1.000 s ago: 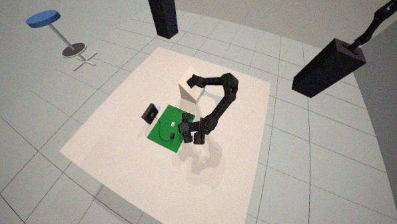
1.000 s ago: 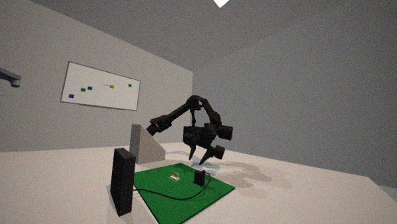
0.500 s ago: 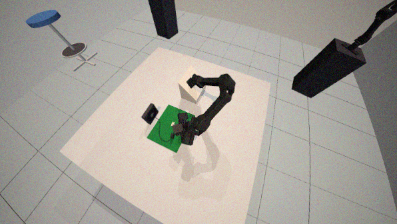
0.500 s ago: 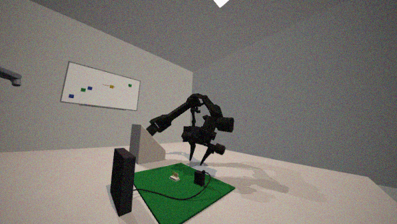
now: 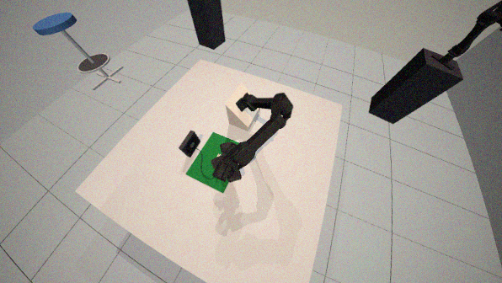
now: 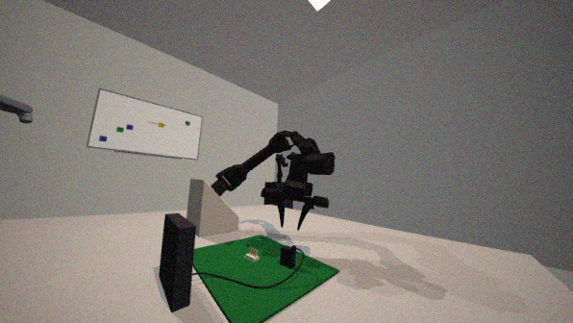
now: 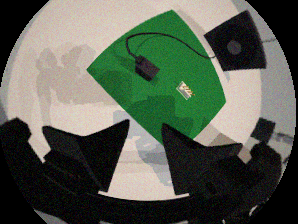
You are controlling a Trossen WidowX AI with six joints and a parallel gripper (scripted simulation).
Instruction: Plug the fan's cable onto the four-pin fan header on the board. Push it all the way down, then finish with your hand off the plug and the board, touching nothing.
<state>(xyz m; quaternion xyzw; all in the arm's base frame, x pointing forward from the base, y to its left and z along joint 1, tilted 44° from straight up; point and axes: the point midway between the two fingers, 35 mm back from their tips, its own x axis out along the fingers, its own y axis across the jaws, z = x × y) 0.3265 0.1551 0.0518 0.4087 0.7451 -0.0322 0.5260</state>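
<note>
My gripper tip is now 6 cm short of the black plug, 5 cm to the left of it and 4 cm above it. Round my gripper tip: pale four-pin header (2 cm behind, 10 cm to the right, 7 cm below); then black fan (2 cm ahead, 26 cm to the right, 1 cm below); then green board (10 cm to the right, 8 cm below).
</note>
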